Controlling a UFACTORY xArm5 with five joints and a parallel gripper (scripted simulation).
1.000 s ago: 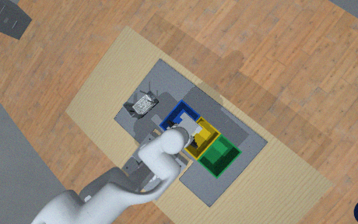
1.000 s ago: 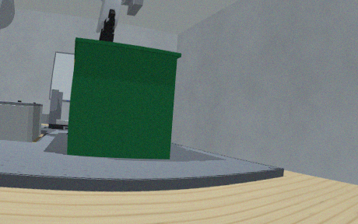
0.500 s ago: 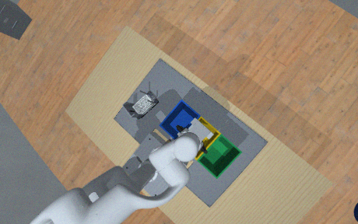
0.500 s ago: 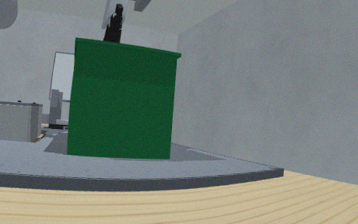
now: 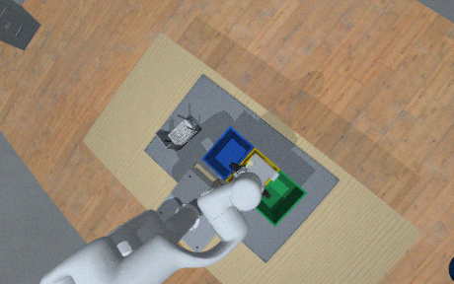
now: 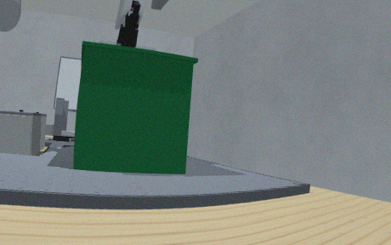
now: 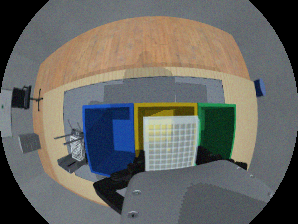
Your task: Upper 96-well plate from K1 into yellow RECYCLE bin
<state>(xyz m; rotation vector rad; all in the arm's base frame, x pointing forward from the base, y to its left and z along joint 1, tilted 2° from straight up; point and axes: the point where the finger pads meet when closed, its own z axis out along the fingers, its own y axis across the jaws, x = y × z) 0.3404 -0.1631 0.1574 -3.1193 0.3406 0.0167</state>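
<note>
The 96-well plate lies 10 mm below my hand. From my hand the other things lie so: yellow bin (150 mm below); then green bin (30 mm behind, 130 mm to the right, 150 mm below); then blue bin (30 mm ahead, 130 mm to the left, 150 mm below).
</note>
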